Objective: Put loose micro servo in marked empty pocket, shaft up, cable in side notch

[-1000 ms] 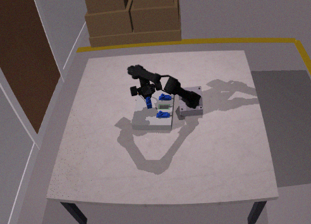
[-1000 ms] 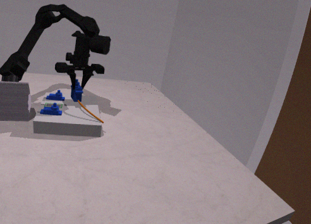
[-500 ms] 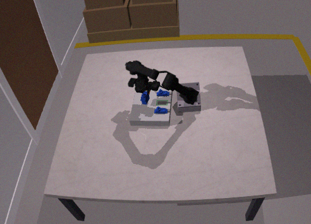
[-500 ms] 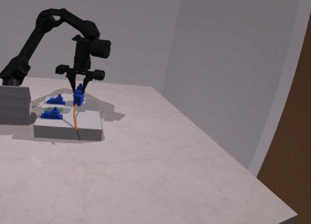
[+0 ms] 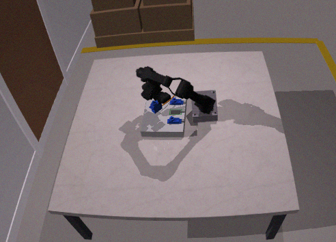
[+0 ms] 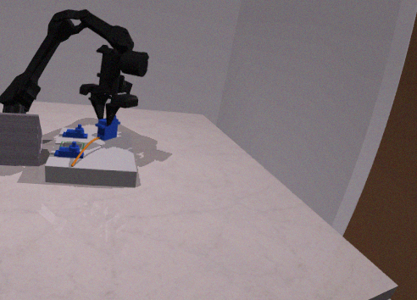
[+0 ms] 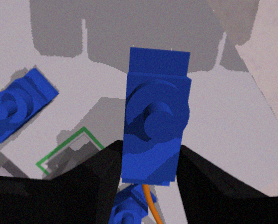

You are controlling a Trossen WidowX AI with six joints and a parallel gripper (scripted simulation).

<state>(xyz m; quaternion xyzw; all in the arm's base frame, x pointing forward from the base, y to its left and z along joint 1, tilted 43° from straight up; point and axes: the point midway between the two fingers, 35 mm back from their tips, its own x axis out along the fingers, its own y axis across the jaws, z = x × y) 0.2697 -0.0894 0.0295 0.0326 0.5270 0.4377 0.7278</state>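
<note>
Right now my gripper tip is 1 cm short of the grey deck and 10 cm above it.
</note>
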